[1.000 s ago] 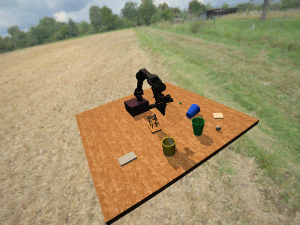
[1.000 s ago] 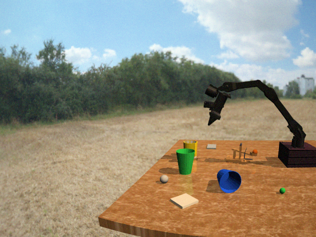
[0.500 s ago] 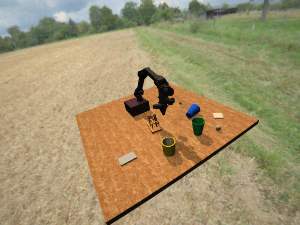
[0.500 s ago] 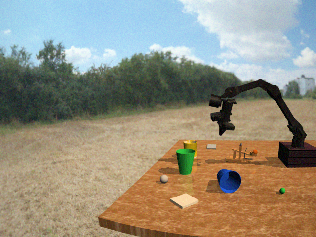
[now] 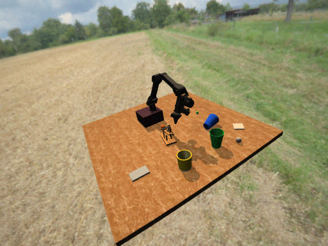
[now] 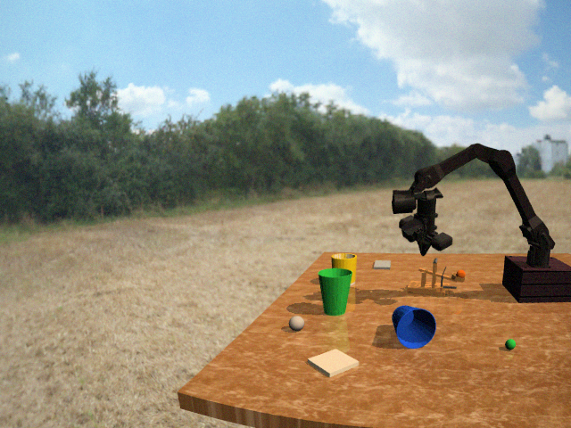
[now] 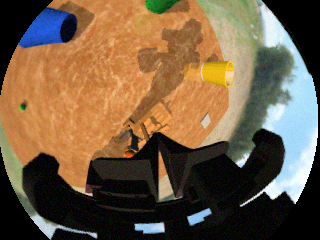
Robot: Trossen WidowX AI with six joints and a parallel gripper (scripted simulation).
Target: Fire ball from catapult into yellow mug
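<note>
Now: gripper tip 14 cm past the orange ball, 7 cm above it and 4 cm to the left of it. From my gripper tip the other things lie so: wooden catapult: 8 cm below, 7 cm behind, 3 cm to the right; green cup: 26 cm ahead, 15 cm to the left, 10 cm below; yellow mug: 27 cm ahead, 14 cm to the right, 11 cm below.
</note>
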